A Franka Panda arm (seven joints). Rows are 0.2 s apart.
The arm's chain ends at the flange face. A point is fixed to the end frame.
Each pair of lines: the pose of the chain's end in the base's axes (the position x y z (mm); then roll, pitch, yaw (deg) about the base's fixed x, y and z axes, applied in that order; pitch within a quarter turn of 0, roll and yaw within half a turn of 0), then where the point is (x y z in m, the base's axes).
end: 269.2, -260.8, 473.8, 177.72, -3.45, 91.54
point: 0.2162 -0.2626 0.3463
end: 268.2, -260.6, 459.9, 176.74, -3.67, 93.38
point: 0.2175 -0.2634 0.3316
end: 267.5, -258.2, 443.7, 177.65, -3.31, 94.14
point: 0.2149 -0.2627 0.3162
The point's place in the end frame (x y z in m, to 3 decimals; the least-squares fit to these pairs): -0.008 -0.058 0.125
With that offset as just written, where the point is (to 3 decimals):
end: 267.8, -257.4, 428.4, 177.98, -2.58, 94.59
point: 0.215 -0.264 0.301
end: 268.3, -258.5, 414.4, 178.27, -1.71, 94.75
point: 0.215 -0.267 0.288
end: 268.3, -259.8, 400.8, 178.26, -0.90, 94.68
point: 0.215 -0.270 0.274
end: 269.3, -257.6, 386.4, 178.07, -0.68, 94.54
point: 0.216 -0.268 0.259
